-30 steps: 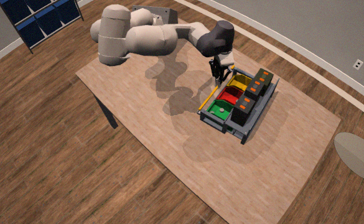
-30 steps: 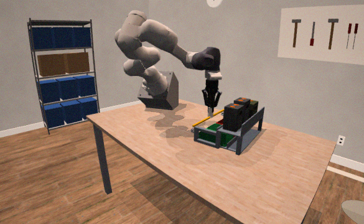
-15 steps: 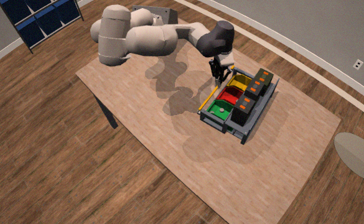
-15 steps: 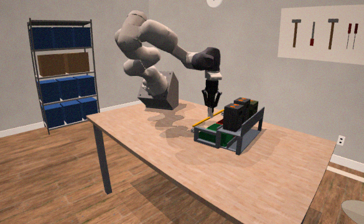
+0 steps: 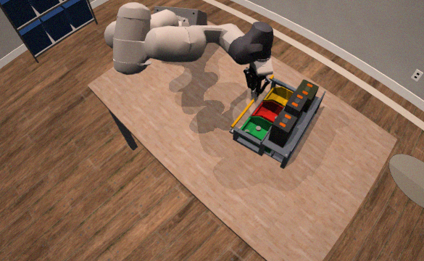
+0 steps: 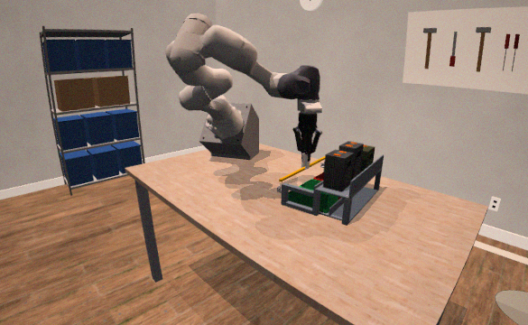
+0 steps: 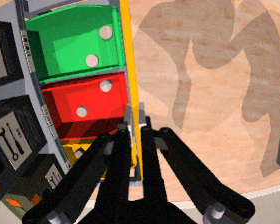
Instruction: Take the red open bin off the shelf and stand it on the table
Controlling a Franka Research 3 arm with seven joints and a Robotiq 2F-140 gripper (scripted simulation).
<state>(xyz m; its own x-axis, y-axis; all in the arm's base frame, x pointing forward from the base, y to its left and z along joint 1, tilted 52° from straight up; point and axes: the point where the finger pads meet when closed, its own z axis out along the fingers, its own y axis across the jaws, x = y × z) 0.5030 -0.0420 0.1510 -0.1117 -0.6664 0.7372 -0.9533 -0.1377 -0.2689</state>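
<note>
My gripper is now 100 mm short of the red open bin, 90 mm above it and 10 mm to the left of it. The rest, counted from my hand: yellow bin (120 mm ahead, 100 mm to the left, 90 mm below); green bin (120 mm to the right, 90 mm below, 90 mm ahead); yellow bar (30 mm below).
</note>
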